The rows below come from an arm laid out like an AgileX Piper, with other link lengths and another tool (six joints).
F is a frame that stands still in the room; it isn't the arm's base.
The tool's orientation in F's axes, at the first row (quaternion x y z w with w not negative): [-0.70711 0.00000 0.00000 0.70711]
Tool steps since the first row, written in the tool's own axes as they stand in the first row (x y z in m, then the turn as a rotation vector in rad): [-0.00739 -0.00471 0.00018 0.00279 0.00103 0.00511]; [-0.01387 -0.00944 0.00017 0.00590 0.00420 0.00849]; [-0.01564 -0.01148 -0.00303 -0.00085 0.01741 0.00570]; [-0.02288 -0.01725 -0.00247 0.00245 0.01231 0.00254]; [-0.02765 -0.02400 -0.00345 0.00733 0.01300 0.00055]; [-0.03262 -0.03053 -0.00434 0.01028 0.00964 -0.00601]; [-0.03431 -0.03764 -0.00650 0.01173 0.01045 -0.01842]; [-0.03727 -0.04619 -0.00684 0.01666 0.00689 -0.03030]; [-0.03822 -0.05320 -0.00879 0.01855 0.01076 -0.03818]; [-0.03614 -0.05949 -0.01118 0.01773 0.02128 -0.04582]
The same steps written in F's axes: [-0.00739 0.00018 0.00471 0.00279 0.00511 -0.00103]; [-0.01387 0.00017 0.00944 0.00590 0.00849 -0.00420]; [-0.01564 -0.00303 0.01148 -0.00085 0.00570 -0.01741]; [-0.02288 -0.00247 0.01725 0.00245 0.00254 -0.01231]; [-0.02765 -0.00345 0.02400 0.00733 0.00055 -0.01300]; [-0.03262 -0.00434 0.03053 0.01028 -0.00601 -0.00964]; [-0.03431 -0.00650 0.03764 0.01173 -0.01842 -0.01045]; [-0.03727 -0.00684 0.04619 0.01666 -0.03030 -0.00689]; [-0.03822 -0.00879 0.05320 0.01855 -0.03818 -0.01076]; [-0.03614 -0.01118 0.05949 0.01773 -0.04582 -0.02128]
